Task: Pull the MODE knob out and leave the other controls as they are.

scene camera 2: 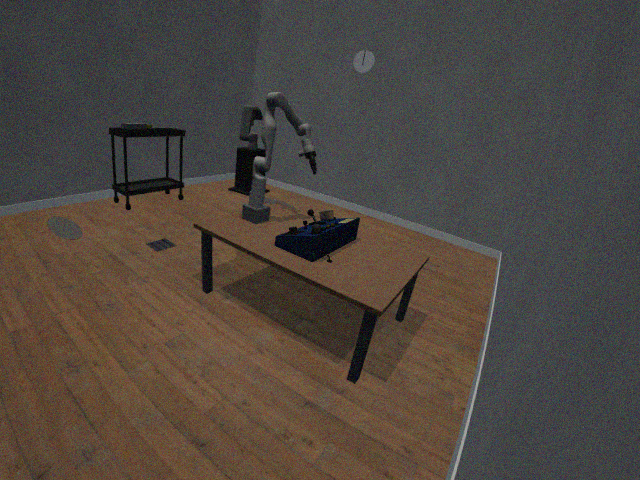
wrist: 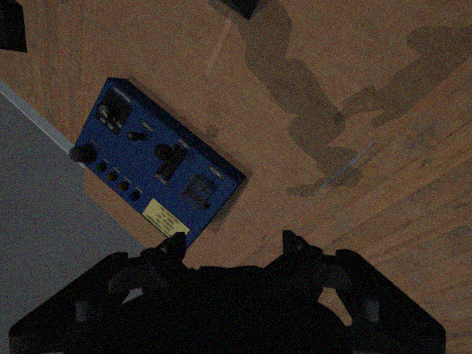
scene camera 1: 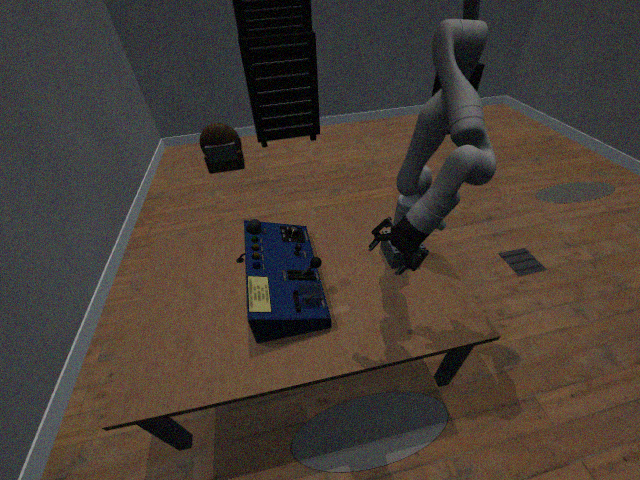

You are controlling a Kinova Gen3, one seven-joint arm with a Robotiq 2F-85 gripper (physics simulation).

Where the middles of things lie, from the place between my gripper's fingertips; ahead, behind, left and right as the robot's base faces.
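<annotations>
My hand is 320 mm to the left of the blue control panel (scene camera 1: 272,265) and 260 mm short of it, and it's 250 mm above the panel.
</annotations>
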